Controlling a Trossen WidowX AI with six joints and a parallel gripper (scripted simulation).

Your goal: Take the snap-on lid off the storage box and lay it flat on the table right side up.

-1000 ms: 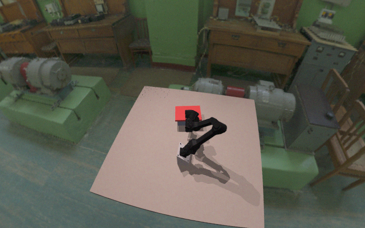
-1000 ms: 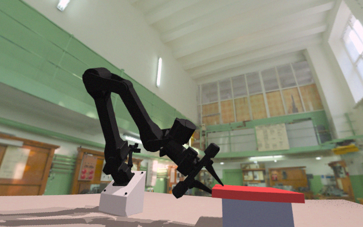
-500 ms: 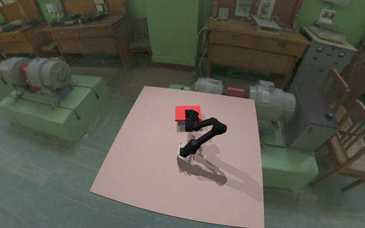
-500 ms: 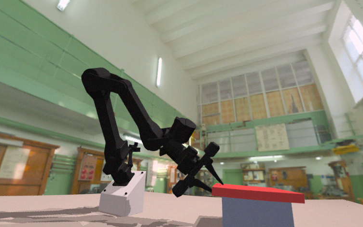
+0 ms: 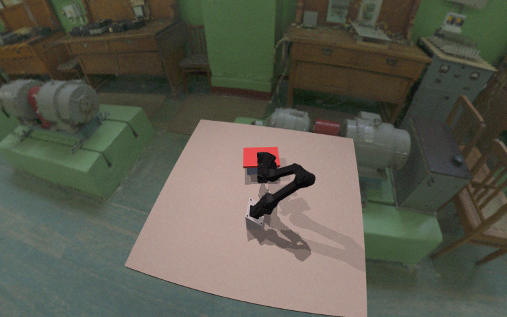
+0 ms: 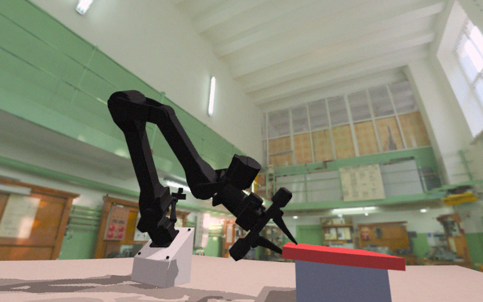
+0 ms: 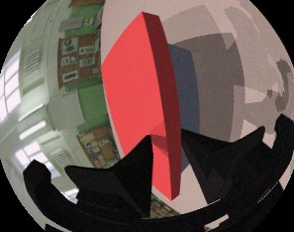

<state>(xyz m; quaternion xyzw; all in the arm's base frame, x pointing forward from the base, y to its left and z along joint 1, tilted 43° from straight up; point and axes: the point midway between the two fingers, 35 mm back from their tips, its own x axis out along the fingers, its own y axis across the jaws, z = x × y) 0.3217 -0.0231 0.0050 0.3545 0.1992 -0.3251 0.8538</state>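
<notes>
The lid is 8 cm ahead of my gripper tip and 1 cm to the left of it. Round my gripper tip: grey-blue storage box 8 cm ahead, 1 cm to the left, 5 cm below.
</notes>
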